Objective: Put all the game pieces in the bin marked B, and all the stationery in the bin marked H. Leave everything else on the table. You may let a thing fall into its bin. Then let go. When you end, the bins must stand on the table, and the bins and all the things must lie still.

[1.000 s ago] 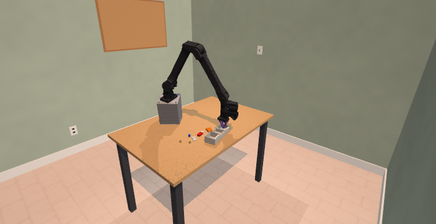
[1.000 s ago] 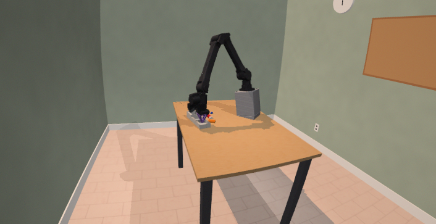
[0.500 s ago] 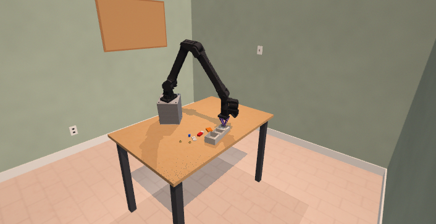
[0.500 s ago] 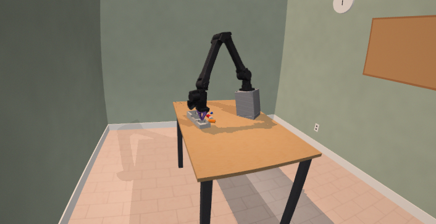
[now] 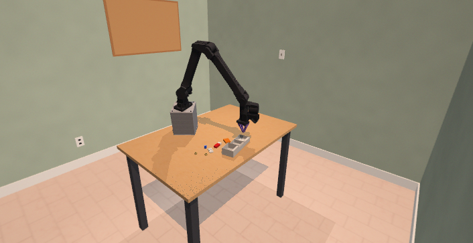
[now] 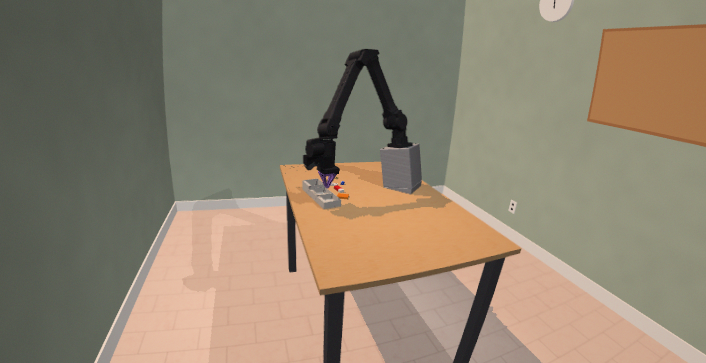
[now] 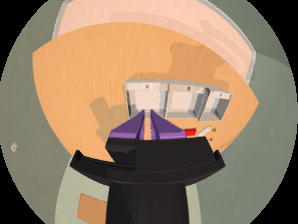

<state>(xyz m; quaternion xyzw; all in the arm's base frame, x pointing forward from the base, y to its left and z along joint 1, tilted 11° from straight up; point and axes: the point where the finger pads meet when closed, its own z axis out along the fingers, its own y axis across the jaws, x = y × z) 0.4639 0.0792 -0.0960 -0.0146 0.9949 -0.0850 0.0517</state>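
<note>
The orange block is 110 mm behind my hand, 80 mm below it and 50 mm to the right of it. The rest, counted from my hand: red piece (130 mm to the right, 130 mm behind, 80 mm below); then white domino (210 mm to the right, 130 mm behind, 80 mm below); then grey bin row (80 mm to the right, 70 mm below, 10 mm behind).
</note>
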